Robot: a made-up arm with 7 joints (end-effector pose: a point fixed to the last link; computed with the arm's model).
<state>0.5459 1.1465 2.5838 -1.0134 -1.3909 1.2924 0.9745</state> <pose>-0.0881 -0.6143 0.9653 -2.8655 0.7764 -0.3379</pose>
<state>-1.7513 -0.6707 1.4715 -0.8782 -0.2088 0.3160 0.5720</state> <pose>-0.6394 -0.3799 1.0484 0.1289 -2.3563 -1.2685</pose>
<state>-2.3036 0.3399 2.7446 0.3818 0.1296 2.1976 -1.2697</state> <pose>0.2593 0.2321 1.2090 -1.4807 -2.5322 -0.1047</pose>
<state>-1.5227 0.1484 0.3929 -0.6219 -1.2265 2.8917 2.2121</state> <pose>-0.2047 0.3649 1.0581 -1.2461 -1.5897 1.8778</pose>
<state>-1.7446 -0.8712 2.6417 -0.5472 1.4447 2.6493 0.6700</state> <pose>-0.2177 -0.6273 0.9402 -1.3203 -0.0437 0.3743</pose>
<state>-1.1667 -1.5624 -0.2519 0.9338 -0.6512 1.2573 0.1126</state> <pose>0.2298 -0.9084 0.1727 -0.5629 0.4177 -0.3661</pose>
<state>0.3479 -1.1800 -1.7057 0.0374 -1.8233 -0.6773 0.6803</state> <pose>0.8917 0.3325 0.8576 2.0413 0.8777 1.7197</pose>
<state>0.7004 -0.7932 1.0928 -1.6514 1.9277 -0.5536 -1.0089</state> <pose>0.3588 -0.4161 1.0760 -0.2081 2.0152 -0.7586</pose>
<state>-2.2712 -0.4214 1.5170 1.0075 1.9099 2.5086 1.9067</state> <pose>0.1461 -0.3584 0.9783 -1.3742 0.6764 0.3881</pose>
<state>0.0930 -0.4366 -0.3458 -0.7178 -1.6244 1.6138 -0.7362</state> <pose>-0.0030 0.1776 1.2200 2.7553 0.3777 0.6975</pose>
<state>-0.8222 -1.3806 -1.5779 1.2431 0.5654 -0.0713 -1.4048</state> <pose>-0.1131 -0.9227 0.6278 0.2969 1.0461 -0.3202</pose>
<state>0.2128 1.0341 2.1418 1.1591 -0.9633 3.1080 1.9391</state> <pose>-0.6951 0.0299 0.6654 -1.1413 -0.7712 -2.1780</pose>
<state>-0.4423 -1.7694 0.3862 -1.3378 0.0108 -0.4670 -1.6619</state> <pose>0.5073 -0.6401 0.8278 -0.7301 -0.3988 1.1834</pose>
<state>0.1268 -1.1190 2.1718 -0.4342 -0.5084 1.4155 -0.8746</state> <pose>0.8424 -0.2941 0.6587 0.4214 -1.4939 -0.3969</pose>
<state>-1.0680 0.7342 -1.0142 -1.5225 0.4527 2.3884 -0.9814</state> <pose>-0.0877 0.4893 0.5847 0.4616 0.0167 -0.6839</pose>
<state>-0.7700 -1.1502 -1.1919 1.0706 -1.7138 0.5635 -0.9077</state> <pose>0.3002 -0.9753 0.5412 -0.4633 2.7155 0.7510</pose>
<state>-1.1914 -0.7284 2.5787 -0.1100 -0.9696 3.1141 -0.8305</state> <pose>0.1210 -0.5998 0.9669 1.1032 1.3827 2.0502</pose>
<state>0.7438 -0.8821 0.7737 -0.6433 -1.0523 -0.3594 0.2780</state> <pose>0.6506 -0.0106 1.2236 0.1956 -0.3985 0.2029</pose>
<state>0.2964 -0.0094 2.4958 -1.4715 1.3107 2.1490 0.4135</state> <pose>0.3649 -0.1738 1.0104 -1.3910 -1.0844 1.3157</pose>
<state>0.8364 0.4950 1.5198 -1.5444 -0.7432 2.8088 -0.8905</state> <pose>0.1846 -0.4347 0.7459 0.2827 -0.4209 -2.5729</pose>
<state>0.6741 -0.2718 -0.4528 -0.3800 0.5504 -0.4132 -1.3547</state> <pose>0.1446 0.0261 1.4860 -1.1163 -1.2372 1.9761</pose>
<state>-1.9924 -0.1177 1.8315 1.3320 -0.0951 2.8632 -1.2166</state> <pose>0.2532 -0.1374 1.0141 -2.2606 -1.9051 -0.3477</pose>
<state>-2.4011 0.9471 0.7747 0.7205 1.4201 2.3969 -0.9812</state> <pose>0.3979 0.1645 1.0208 2.2347 2.0106 0.3035</pose>
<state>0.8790 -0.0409 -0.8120 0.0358 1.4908 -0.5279 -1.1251</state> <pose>0.2141 0.0496 1.4836 -0.1940 -1.4022 2.5058</pose>
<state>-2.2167 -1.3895 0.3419 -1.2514 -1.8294 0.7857 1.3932</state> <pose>-0.3121 -0.2609 1.1140 2.0323 0.2615 1.2585</pose>
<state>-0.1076 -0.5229 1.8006 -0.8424 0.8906 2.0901 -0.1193</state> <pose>0.4416 -0.3880 1.0073 -1.9152 1.1373 1.6156</pose>
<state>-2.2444 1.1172 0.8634 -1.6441 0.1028 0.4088 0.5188</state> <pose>-0.1443 0.6842 0.3057 -1.3173 -2.0573 1.9503</pose>
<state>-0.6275 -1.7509 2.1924 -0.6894 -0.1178 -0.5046 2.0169</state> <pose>0.5218 -0.7708 0.0590 -2.4445 -1.4552 1.3086</pose>
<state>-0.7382 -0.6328 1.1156 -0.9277 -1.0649 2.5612 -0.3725</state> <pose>-0.1357 -0.4079 1.0052 1.8743 1.2896 1.0259</pose>
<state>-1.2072 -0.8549 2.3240 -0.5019 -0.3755 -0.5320 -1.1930</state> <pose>0.1150 -0.9143 0.9329 0.0024 -1.7064 0.8043</pose>
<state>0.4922 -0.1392 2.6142 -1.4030 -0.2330 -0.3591 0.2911</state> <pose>0.6592 -0.0158 0.9182 2.6536 0.0088 0.9288</pose>
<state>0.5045 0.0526 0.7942 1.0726 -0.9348 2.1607 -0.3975</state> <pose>0.0158 0.1501 1.2339 0.3083 2.8286 -0.9522</pose>
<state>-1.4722 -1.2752 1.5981 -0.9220 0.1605 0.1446 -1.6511</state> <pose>-0.4605 -0.8451 0.6390 -1.2736 -1.2813 -0.4442</pose>
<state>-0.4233 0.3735 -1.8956 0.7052 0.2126 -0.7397 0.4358</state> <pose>-0.6812 -0.2854 1.1316 0.5125 -0.4072 -2.1623</pose>
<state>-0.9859 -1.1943 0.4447 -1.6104 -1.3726 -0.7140 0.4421</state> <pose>-0.2619 -0.3112 1.0205 0.0015 -0.7006 -2.4600</pose>
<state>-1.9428 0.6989 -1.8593 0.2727 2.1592 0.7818 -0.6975</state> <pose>-0.0968 0.7416 1.1290 -2.9813 -0.8435 -0.3631</pose>
